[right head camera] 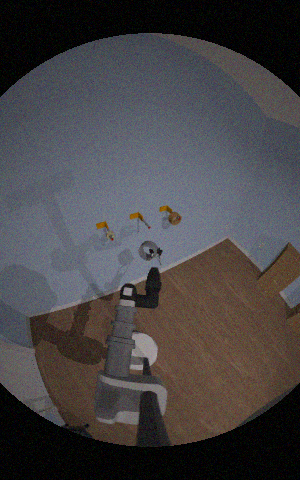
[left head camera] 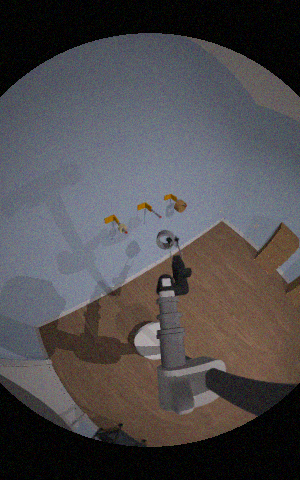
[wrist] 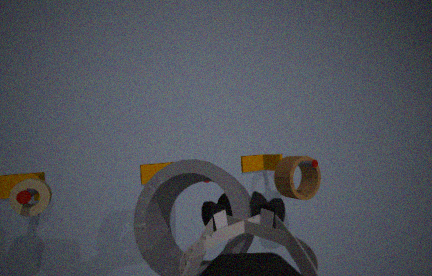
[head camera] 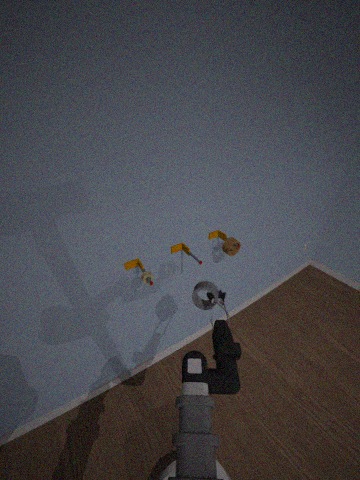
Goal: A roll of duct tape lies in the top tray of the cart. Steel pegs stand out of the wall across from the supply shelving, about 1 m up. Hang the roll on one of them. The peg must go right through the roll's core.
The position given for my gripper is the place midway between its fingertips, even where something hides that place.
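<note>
Tan roll [wrist: 283, 177], in sight. My gripper [wrist: 242, 207], same.
</note>
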